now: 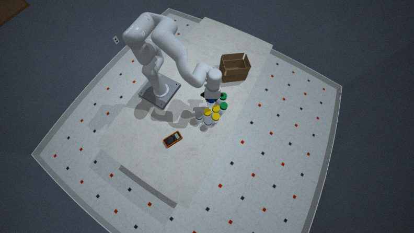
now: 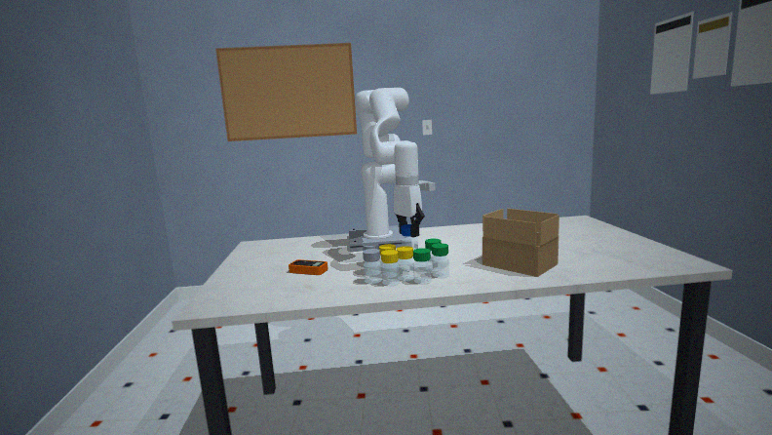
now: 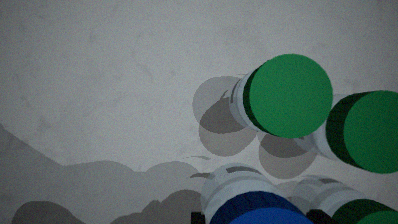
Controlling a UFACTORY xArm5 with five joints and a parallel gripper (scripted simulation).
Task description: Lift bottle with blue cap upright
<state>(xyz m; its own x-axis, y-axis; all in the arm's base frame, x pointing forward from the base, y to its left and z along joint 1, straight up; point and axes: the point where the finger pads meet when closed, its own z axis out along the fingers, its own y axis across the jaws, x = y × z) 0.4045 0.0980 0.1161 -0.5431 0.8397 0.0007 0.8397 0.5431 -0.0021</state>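
Now: hand 40 mm above the blue-capped bottle. Also, from my hand: orange multimeter 90 mm behind, 360 mm to the right, 140 mm below.
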